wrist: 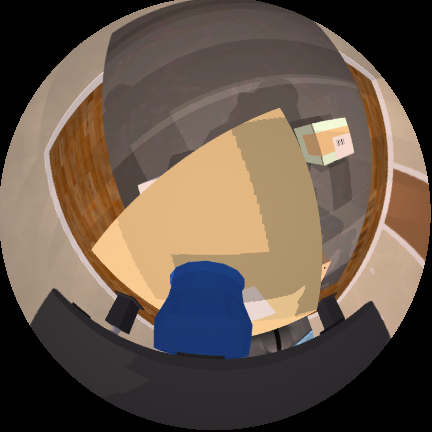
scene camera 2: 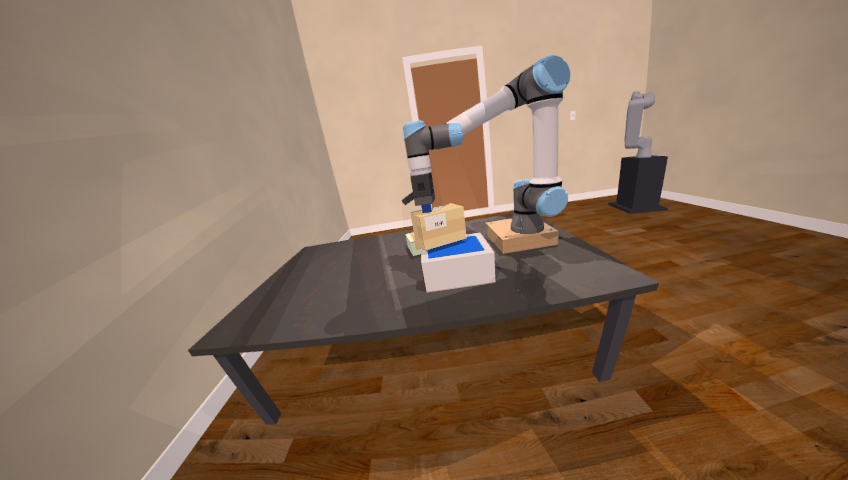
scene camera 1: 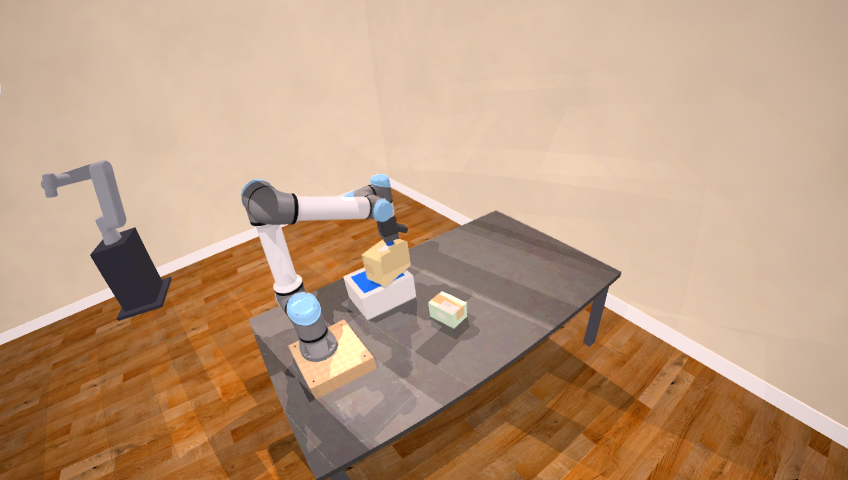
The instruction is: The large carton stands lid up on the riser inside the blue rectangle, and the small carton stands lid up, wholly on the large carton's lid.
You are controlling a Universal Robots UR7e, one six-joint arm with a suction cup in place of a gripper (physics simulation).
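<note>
The suction gripper has its blue cup against the large tan carton, which hangs tilted with a white label beside the cup. The carton is over the white riser and covers part of the blue rectangle on its top. Whether its lowest edge touches the riser is unclear. The small carton, pale green with an orange band and white label, is on the table beside the riser, partly hidden in scene camera 2.
The dark table bears the riser and the arm's wooden base block. A second grey arm stands on a black pedestal on the floor away from the table.
</note>
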